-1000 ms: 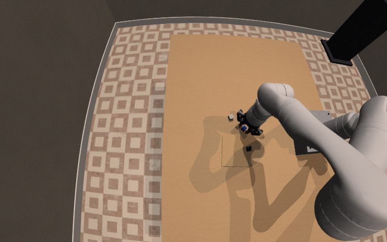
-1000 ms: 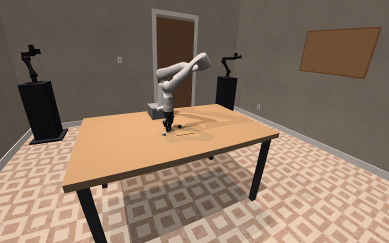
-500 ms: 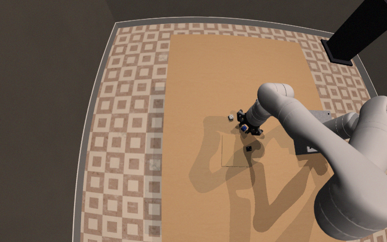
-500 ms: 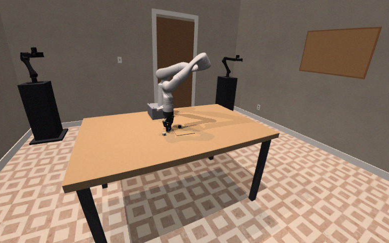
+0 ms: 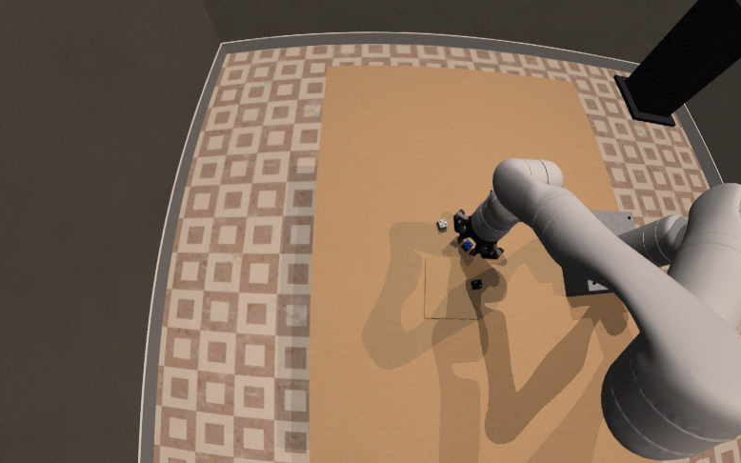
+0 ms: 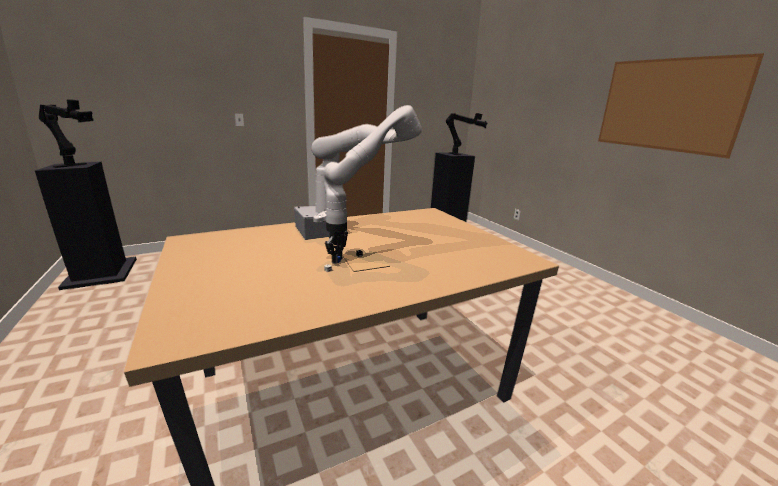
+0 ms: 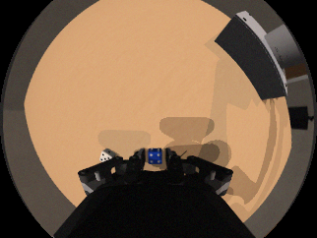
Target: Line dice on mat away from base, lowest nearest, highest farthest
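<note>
My hand is 10 mm above the blue die. Also, from my hand: mat 40 mm ahead, 100 mm to the left, 20 mm below; black die 20 mm behind, 100 mm to the left, 10 mm below; white die 60 mm ahead, 50 mm to the right, 10 mm below.
</note>
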